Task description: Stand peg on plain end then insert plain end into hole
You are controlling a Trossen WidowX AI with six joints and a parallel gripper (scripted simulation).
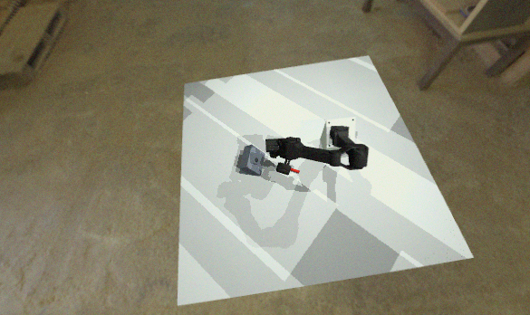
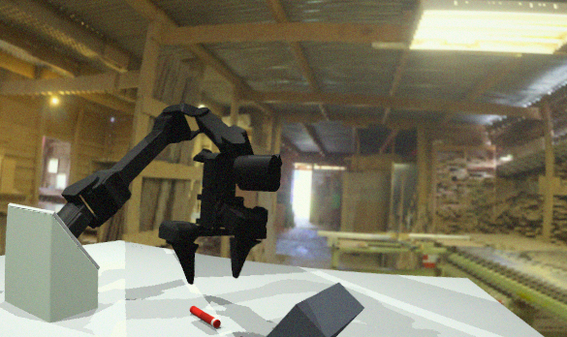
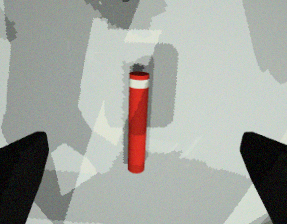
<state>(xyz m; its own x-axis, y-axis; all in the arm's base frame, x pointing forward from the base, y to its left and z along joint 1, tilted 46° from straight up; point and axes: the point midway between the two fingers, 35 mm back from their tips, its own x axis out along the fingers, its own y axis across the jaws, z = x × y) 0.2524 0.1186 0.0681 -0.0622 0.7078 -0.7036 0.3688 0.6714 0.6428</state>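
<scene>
The red peg is 10 mm behind my gripper tip and 70 mm below it. Also, from my gripper tip: dark sloped panel: 180 mm ahead, 40 mm to the right, 40 mm below.
</scene>
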